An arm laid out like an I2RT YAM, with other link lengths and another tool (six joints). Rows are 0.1 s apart.
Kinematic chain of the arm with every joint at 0, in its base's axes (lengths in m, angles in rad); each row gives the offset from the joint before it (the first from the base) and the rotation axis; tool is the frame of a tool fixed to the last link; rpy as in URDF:
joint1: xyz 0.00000 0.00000 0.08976 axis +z
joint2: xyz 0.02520 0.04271 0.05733 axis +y
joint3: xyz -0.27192 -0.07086 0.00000 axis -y
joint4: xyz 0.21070 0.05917 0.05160 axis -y
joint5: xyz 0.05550 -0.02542 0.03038 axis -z
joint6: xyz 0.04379 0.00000 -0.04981 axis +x
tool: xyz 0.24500 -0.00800 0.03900 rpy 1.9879 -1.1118 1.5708
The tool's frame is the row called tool.
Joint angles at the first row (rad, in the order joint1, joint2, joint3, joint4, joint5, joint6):
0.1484, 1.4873, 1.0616, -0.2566, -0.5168, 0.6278
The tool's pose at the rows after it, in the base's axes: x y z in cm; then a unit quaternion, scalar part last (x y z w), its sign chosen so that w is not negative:
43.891, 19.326, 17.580, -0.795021, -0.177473, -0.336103, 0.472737
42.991, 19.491, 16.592, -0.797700, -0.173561, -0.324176, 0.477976
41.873, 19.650, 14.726, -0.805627, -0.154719, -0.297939, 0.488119
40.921, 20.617, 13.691, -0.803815, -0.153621, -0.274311, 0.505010
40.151, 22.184, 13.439, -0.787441, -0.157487, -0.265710, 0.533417
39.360, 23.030, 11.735, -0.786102, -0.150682, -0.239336, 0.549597
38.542, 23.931, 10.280, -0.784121, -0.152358, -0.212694, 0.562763
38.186, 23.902, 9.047, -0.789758, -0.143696, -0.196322, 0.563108
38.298, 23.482, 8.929, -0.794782, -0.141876, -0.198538, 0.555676
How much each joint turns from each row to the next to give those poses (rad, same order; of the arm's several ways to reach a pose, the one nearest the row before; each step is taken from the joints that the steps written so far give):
-0.0007, -0.0073, -0.0180, -0.0064, -0.0140, -0.0060
0.0003, -0.0062, -0.0273, -0.0036, -0.0107, 0.0016
0.0001, 0.0147, -0.0155, -0.0257, -0.0140, 0.0195
-0.0006, 0.0243, -0.0029, -0.0146, -0.0430, -0.0042
0.0011, 0.0113, -0.0429, 0.0639, -0.0661, 0.0183
-0.0006, 0.0472, -0.0119, 0.0096, -0.0402, -0.0001
0.0007, 0.0509, 0.0024, -0.0068, -0.0397, -0.0225
-0.0001, 0.0304, 0.0063, -0.0179, -0.0009, -0.0049
0.0001, -0.0064, 0.0019, -0.0101, 0.0188, -0.0015

